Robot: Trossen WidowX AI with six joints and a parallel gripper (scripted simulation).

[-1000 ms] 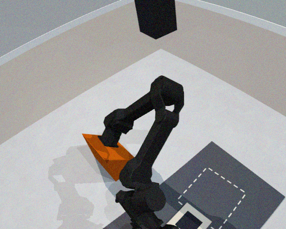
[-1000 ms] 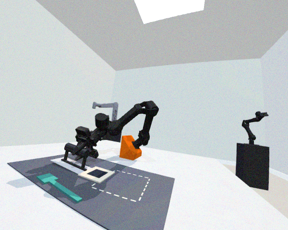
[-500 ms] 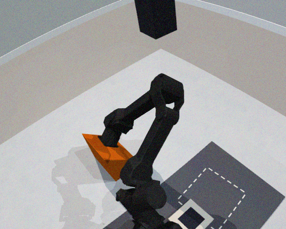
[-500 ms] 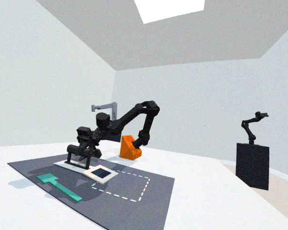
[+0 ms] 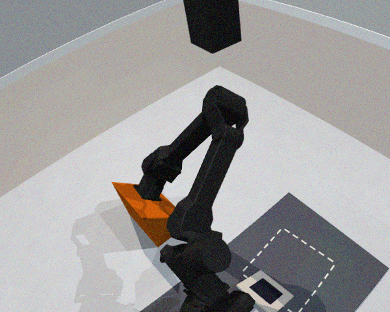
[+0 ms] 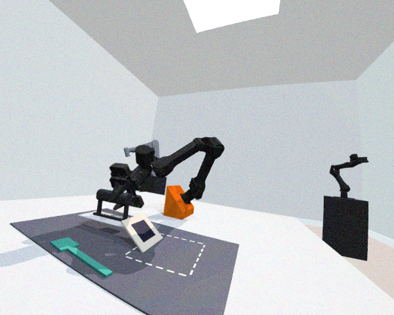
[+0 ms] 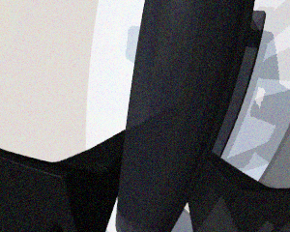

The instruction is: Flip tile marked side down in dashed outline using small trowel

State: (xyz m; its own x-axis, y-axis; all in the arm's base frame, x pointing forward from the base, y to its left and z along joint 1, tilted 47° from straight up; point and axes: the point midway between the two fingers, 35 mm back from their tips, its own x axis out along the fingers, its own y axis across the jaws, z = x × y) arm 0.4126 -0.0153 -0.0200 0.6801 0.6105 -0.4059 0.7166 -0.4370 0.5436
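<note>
Now: the cream tile 100 mm to the left of my gripper tip, 60 mm below it and 40 mm behind it. Round my gripper tip: grey trowel: 30 mm behind, 10 mm below; then teal trowel: 100 mm ahead, 90 mm below, 30 mm to the left; then dark mat: 110 mm below, 40 mm to the left, 40 mm behind.
</note>
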